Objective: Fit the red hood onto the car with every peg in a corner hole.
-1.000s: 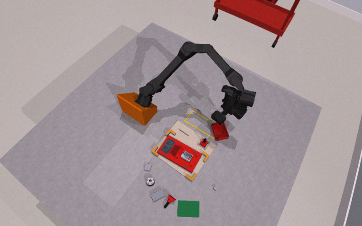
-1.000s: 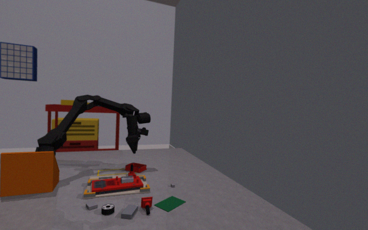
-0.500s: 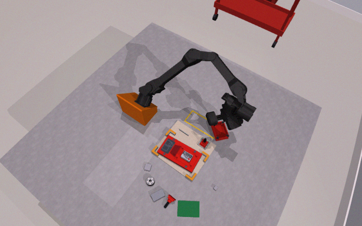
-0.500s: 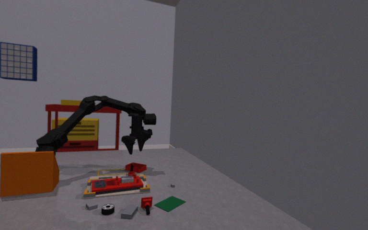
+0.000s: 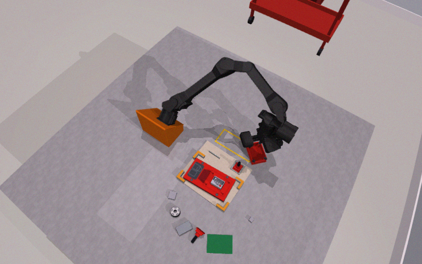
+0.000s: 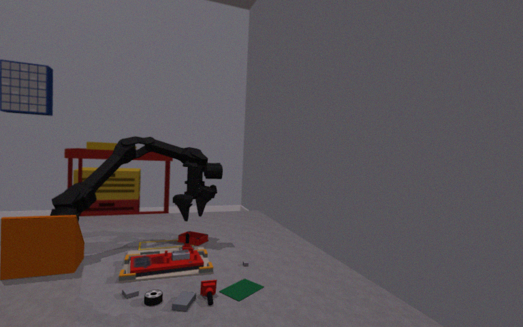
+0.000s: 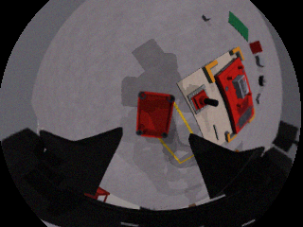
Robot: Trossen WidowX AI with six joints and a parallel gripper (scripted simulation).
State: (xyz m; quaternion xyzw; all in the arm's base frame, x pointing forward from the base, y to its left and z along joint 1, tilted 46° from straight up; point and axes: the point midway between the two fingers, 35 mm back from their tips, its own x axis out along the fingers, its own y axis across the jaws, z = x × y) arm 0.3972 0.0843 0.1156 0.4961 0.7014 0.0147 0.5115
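The red hood lies 80 mm below my gripper tip. The rest, counted from my gripper tip: grey engine block (70 mm behind, 220 mm to the right, 60 mm below); green pad (70 mm ahead, 420 mm to the right, 90 mm below).
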